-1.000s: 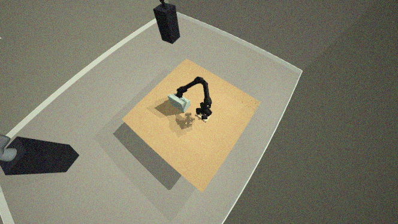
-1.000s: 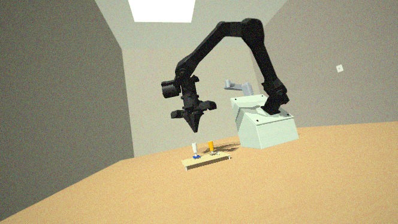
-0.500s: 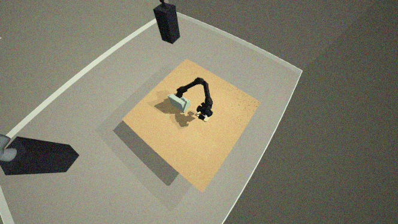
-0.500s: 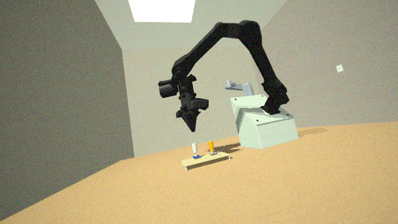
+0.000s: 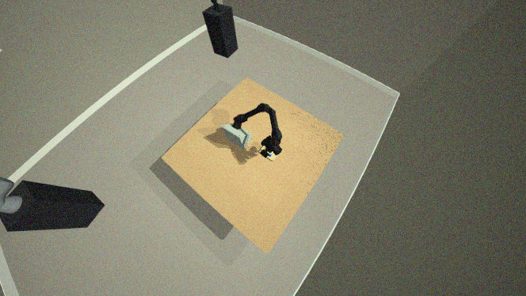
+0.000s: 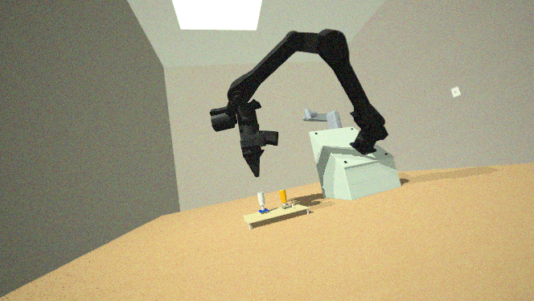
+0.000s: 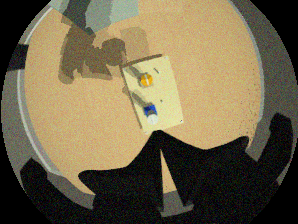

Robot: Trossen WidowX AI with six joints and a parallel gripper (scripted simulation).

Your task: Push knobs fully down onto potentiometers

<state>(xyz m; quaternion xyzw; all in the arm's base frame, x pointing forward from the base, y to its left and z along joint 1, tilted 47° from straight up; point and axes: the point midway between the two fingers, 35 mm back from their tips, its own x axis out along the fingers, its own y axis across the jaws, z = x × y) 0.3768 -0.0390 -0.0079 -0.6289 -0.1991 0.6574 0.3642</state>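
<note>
My gripper tip is now 6 cm past the orange knob, 6 cm above it and 1 cm to the right of it.
</note>
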